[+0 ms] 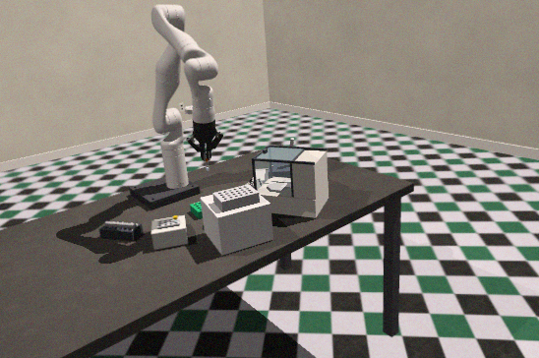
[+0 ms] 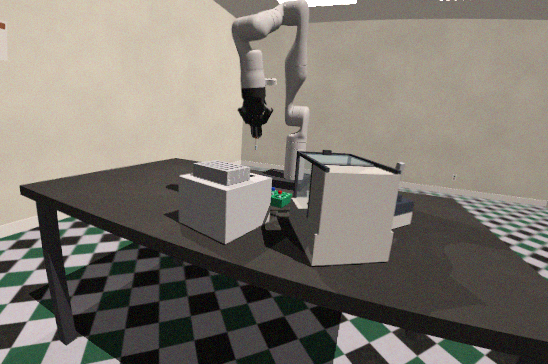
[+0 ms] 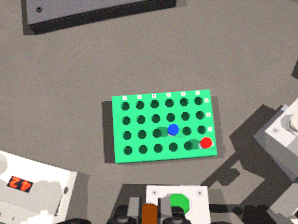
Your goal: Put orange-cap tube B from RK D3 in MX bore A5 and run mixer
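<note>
The grey shaking block lies 18 cm ahead of my hand and 10 cm below it. Also, from my hand: green tube rack RK 9 cm behind, 3 cm to the left, 24 cm below; then START key 1 cm ahead, 3 cm to the left, 18 cm below; then blue-capped tube 8 cm behind, 4 cm to the left, 23 cm below.
</note>
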